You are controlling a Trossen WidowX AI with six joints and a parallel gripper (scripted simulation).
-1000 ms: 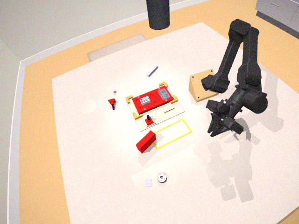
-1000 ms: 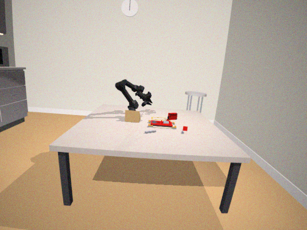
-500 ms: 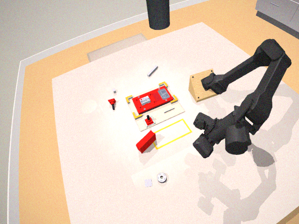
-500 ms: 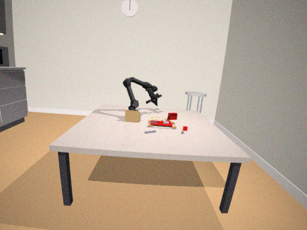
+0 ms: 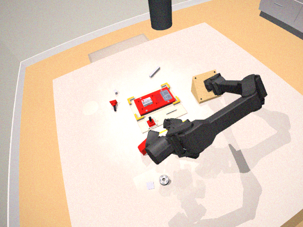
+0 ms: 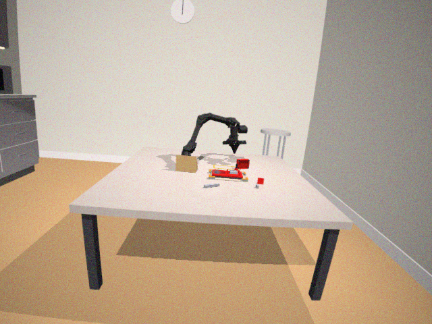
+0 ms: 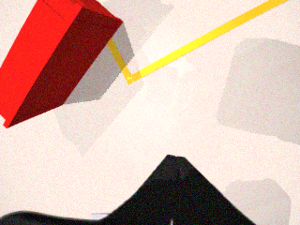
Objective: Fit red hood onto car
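The red hood lies 60 mm ahead of my gripper tip, 80 mm to the right of it and 50 mm below it. Round my gripper tip: grey bar (170 mm behind, 520 mm to the right, 80 mm below).
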